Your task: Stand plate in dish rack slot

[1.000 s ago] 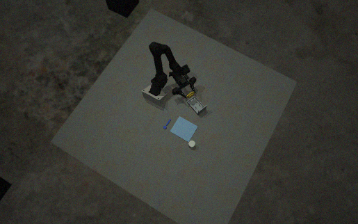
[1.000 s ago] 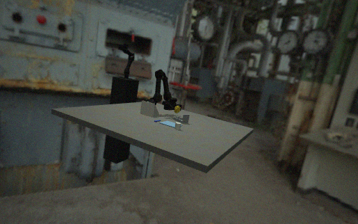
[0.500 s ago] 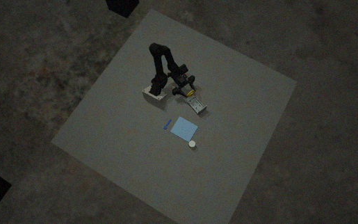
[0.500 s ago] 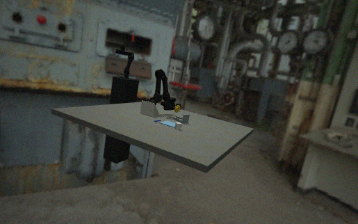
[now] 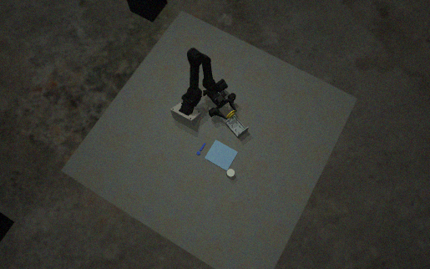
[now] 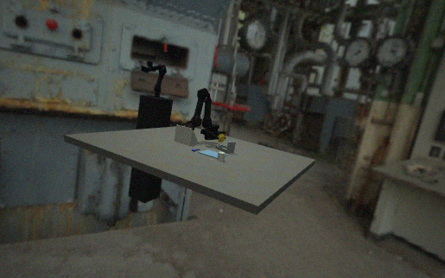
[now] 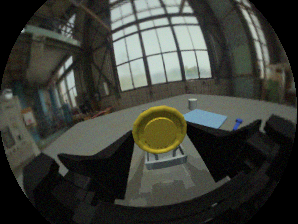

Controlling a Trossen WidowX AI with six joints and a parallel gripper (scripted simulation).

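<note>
My gripper tip is now 6 cm above the grey dish rack, 5 cm short of it and 2 cm to the left of it. Also, from my gripper tip: yellow plate (1 cm behind); then blue utensil (25 cm to the right, 8 cm below, 6 cm behind); then light blue mat (22 cm to the right, 8 cm below, 6 cm ahead).
</note>
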